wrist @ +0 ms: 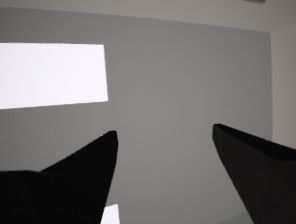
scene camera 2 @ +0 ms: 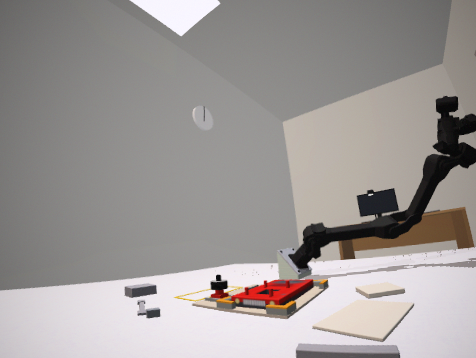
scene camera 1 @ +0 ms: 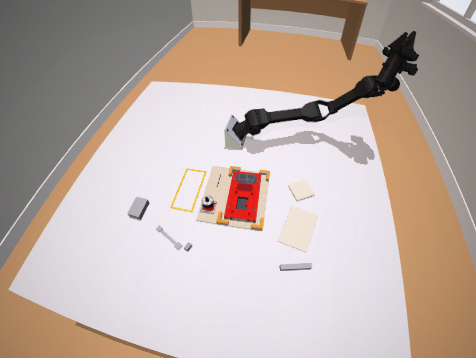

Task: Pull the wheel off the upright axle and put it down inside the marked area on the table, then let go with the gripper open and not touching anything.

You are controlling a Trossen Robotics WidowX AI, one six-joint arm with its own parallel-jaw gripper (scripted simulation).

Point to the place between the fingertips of my gripper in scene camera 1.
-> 410,31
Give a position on a red fixture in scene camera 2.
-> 278,292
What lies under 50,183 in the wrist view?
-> My gripper.
